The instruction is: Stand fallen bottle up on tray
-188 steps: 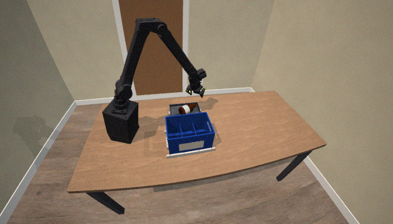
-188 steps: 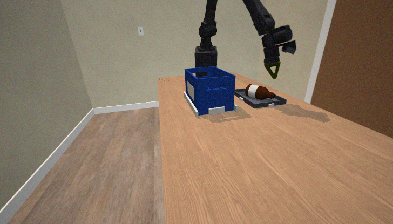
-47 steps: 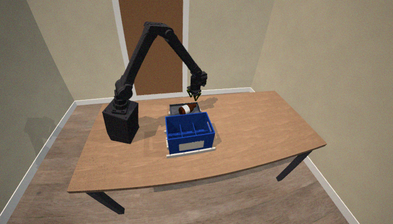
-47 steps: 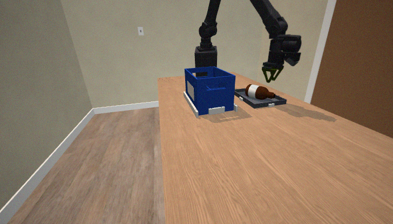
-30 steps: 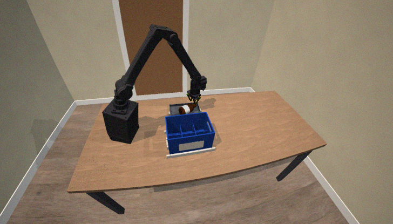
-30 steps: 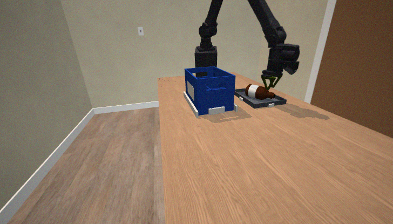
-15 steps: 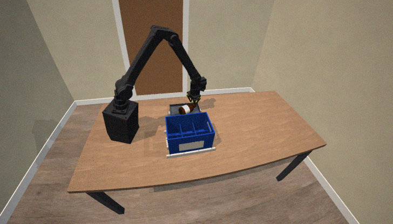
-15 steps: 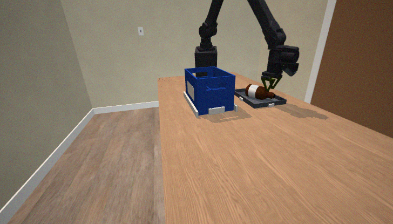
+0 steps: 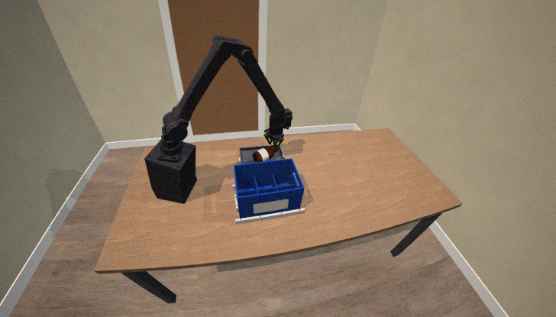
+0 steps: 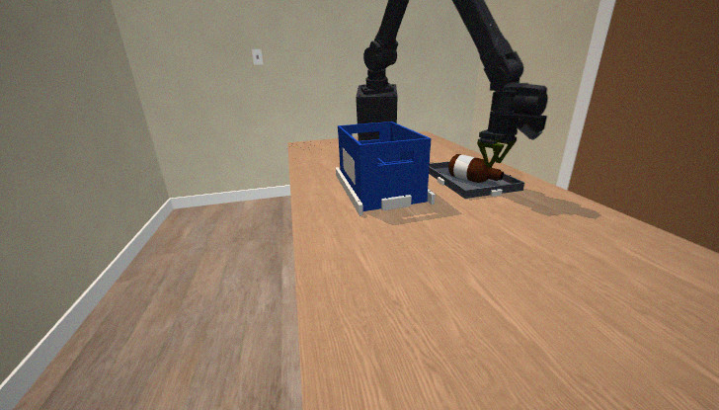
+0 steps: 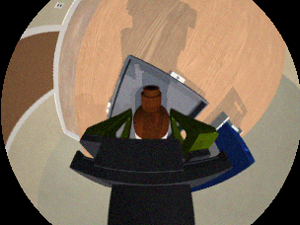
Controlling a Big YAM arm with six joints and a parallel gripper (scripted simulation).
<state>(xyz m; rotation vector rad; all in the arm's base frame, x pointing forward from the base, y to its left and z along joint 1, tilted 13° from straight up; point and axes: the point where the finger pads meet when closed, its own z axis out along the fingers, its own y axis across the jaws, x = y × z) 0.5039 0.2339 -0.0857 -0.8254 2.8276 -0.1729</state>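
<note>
Now: hand 40 mm past the brown bottle, 30 mm to the left of it and 40 mm above it. The rest, counted from my hand: dark grey tray (70 mm behind, 30 mm to the right, 60 mm below); then blue crate (70 mm behind, 330 mm to the right, 10 mm above).
</note>
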